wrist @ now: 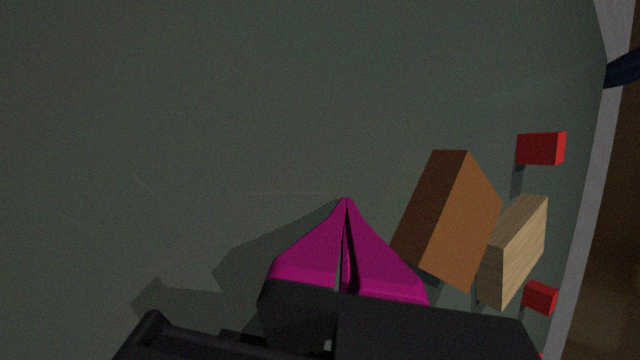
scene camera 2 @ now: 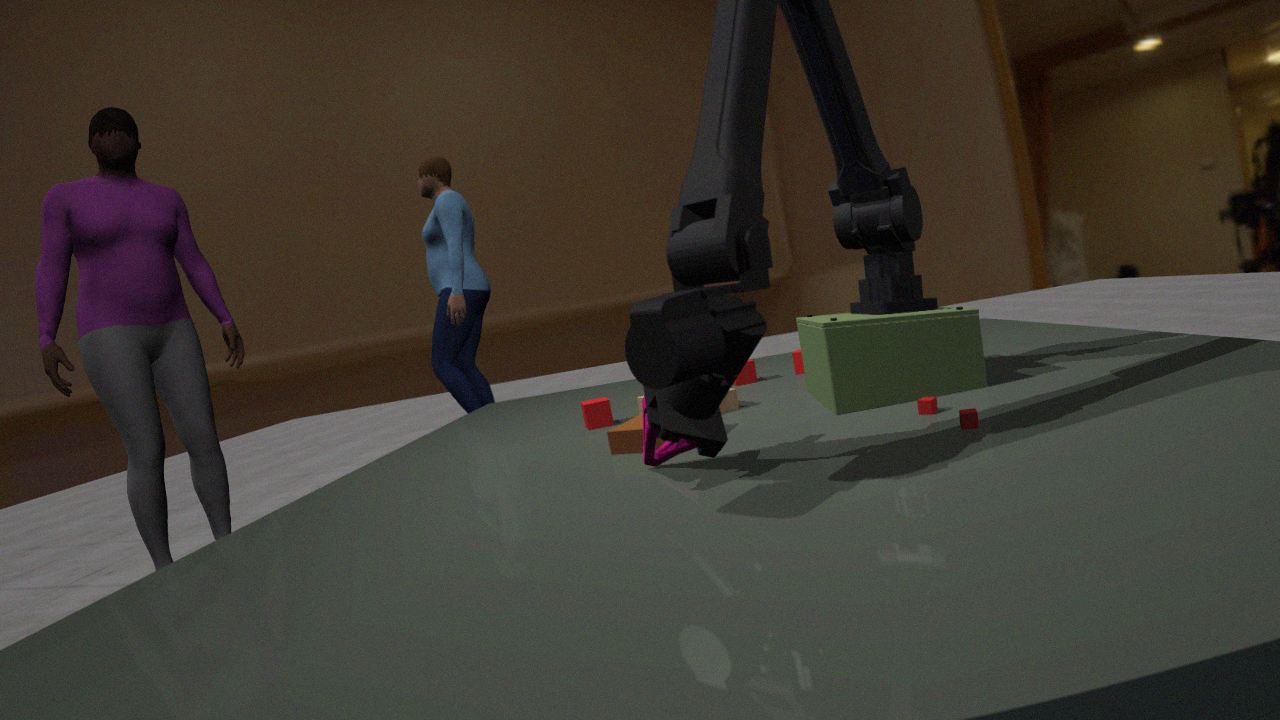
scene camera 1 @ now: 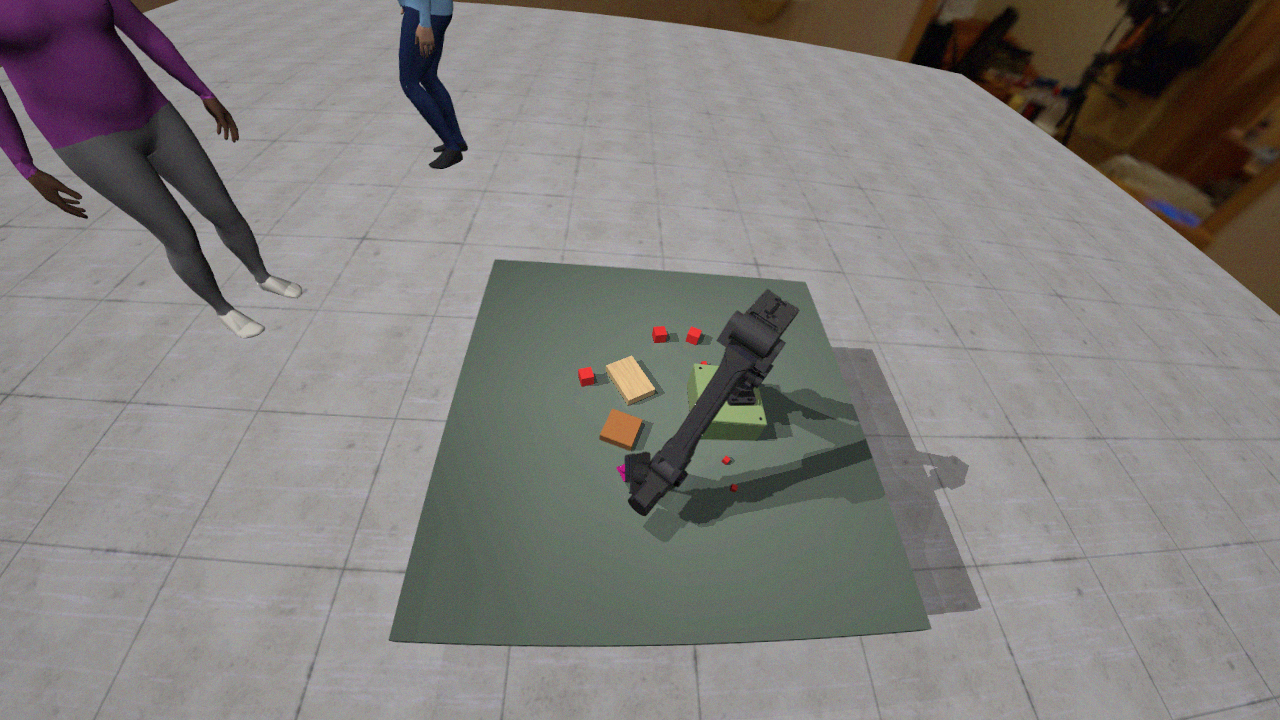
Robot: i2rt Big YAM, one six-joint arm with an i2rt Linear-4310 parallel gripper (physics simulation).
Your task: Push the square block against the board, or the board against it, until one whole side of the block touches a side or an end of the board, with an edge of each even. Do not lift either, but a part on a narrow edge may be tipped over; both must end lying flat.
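Places are measured from the arm's base along level axes (x ahead, y left, z up), in millimetres.
Pixels of known places: gripper, between the fingertips: (wrist: 345, 205) (scene camera 2: 649, 463) (scene camera 1: 618, 467); arm's base, origin of its link: (scene camera 2: 892, 311) (scene camera 1: 736, 388).
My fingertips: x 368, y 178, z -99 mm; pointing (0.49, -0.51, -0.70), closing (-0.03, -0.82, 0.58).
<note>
Ahead of a thing's pixels: the offset from my fingertips to its top centre.
The square block, orange-brown {dx -19, dy -115, dz +24 mm} (scene camera 1: 622, 428) (scene camera 2: 625, 437) (wrist: 462, 225), lies flat. The light wooden board {dx -66, dy -292, dz +24 mm} (scene camera 1: 631, 379) (scene camera 2: 729, 399) (wrist: 522, 250) lies flat behind it, towards the people, with a small gap between them. Their facing sides are not parallel in scene camera 1. My gripper (scene camera 1: 621, 471) (scene camera 2: 650, 462) (wrist: 345, 205) is shut and empty, its magenta tips low, at or just above the table. The tips are on the block's side away from the board, a short gap from it. The arm partly hides the board in scene camera 2.
Red cubes stand left of the board (scene camera 1: 586, 376) (scene camera 2: 597, 413) (wrist: 537, 148) and beyond it {dx -191, dy -475, dz +35 mm} (scene camera 1: 659, 334) {dx -313, dy -466, dz +35 mm} (scene camera 1: 694, 335). The arm stands on a green box (scene camera 1: 733, 431) (scene camera 2: 895, 367) at the right. Two small red cubes {dx -313, dy +5, dz +11 mm} (scene camera 1: 726, 460) {dx -314, dy +91, dz +11 mm} (scene camera 1: 733, 488) lie near that box.
</note>
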